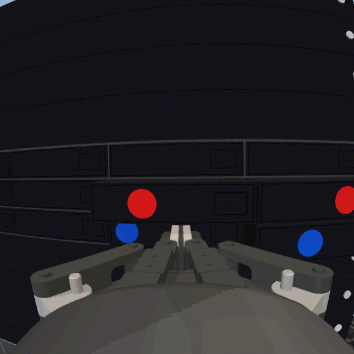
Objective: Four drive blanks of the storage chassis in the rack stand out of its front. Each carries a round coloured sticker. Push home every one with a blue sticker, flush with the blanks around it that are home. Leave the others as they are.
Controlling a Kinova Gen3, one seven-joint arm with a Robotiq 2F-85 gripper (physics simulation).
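The middle blank with a red sticker point(142, 203) stands out of the chassis front. Below it, the blank with a blue sticker point(127, 232) sits further back, its left edge near the line of the home column above; the red one's lower edge covers the sticker's top, and my gripper hides part of it. At right, a blank with a red sticker point(345, 200) and, below it, one with a blue sticker point(310, 243) stand out; a dark side face shows left of the lower one. My gripper point(180, 236) is shut and empty, its tips before the lower middle blank; contact cannot be told.
A row of home blanks point(175, 161) runs above the stickered ones, and more home blanks point(45, 193) lie to the left. Plain dark panels point(175, 65) rise above. The rack's post with light round holes point(347, 294) is at the right edge.
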